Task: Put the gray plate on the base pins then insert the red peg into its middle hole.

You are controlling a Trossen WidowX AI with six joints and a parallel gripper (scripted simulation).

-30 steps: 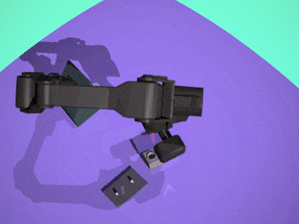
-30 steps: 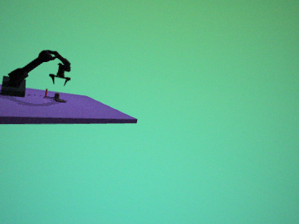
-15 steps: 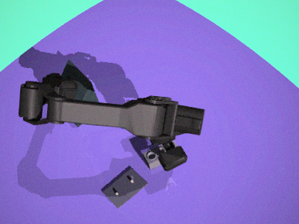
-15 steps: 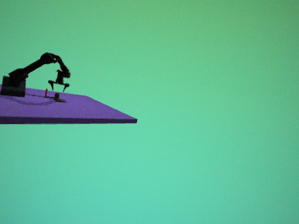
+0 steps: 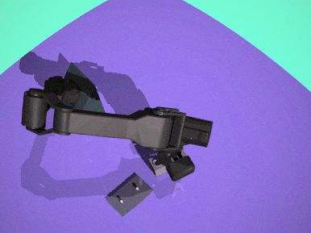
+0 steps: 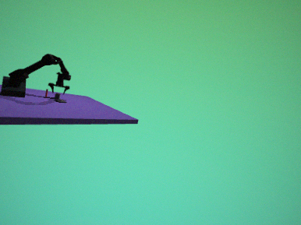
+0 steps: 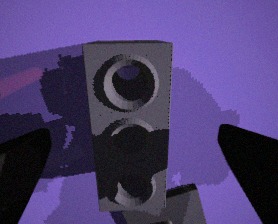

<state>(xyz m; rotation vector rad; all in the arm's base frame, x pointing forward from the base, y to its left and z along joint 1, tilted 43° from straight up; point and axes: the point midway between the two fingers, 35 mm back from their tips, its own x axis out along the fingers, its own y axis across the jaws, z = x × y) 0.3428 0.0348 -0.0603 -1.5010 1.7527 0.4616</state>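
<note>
My gripper tip is 1 cm above the gray plate. From my gripper tip the other things lie so: base (1 cm behind, 15 cm to the right, 4 cm below); then red peg (9 cm behind, 4 cm to the left, 1 cm below).
</note>
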